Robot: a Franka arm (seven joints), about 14 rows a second.
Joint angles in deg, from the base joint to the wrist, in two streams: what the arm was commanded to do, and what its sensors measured. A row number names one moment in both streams.
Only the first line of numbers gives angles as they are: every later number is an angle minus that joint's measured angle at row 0.
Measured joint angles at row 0:
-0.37 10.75 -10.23 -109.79 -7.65 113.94 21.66
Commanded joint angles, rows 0 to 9:
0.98 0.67 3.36 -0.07 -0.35 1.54 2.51
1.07 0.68 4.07 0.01 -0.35 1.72 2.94
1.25 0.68 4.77 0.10 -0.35 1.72 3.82
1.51 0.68 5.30 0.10 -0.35 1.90 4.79
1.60 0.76 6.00 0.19 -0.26 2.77 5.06
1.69 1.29 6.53 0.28 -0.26 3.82 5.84
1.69 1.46 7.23 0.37 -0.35 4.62 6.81
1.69 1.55 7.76 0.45 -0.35 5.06 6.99
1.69 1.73 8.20 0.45 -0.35 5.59 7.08
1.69 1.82 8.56 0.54 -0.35 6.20 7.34
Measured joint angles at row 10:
1.28 0.46 6.93 0.58 -0.38 5.34 3.65
